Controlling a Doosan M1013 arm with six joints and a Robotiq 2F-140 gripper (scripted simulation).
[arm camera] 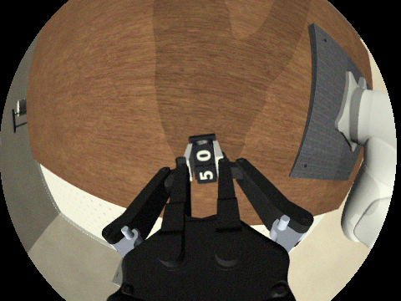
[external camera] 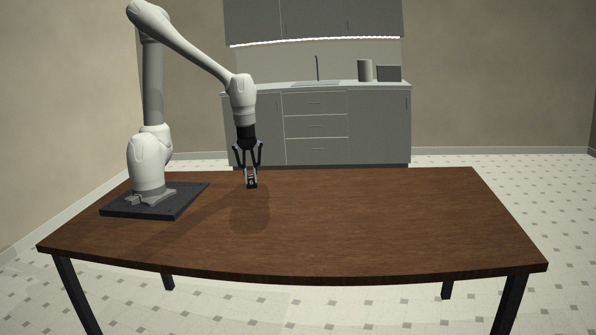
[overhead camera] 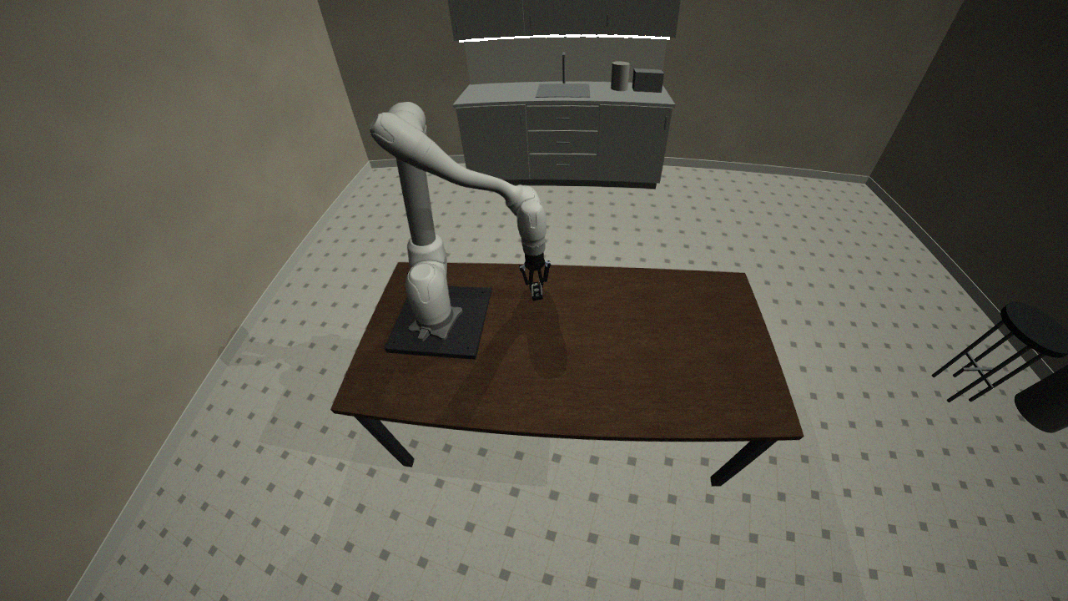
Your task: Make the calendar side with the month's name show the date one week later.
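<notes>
Right now the dark tray is 40 mm below my hand, 20 mm to the left of it and 10 mm behind it.
</notes>
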